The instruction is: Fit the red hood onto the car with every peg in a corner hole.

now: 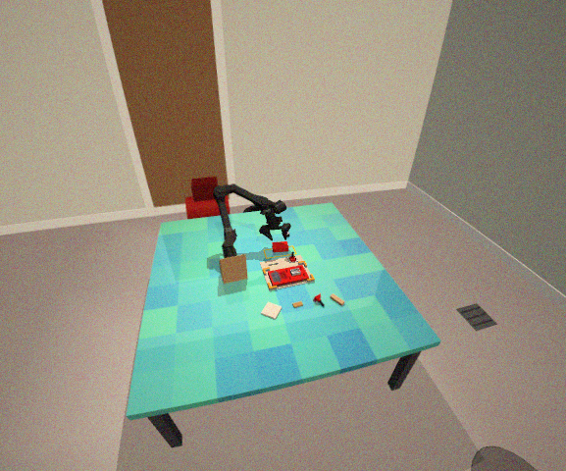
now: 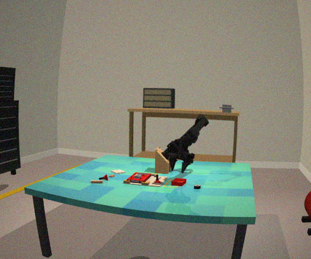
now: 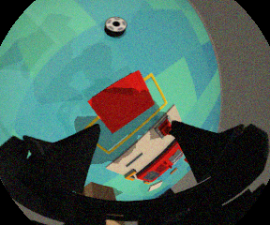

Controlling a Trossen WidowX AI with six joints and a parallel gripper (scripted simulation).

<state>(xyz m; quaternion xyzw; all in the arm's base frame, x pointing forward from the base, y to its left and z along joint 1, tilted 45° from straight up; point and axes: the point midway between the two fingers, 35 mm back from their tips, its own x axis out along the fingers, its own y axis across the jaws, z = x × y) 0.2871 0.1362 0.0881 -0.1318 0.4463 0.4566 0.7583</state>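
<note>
Now: the red hood 10 mm ahead of my gripper tip, 20 mm to the left of it and 60 mm below it. The rest, counted from my gripper tip: white tile 140 mm behind, 450 mm to the right, 70 mm below; then grey engine block 30 mm ahead, 240 mm to the right, 50 mm below; then black wheel 80 mm ahead, 140 mm to the left, 70 mm below.
</note>
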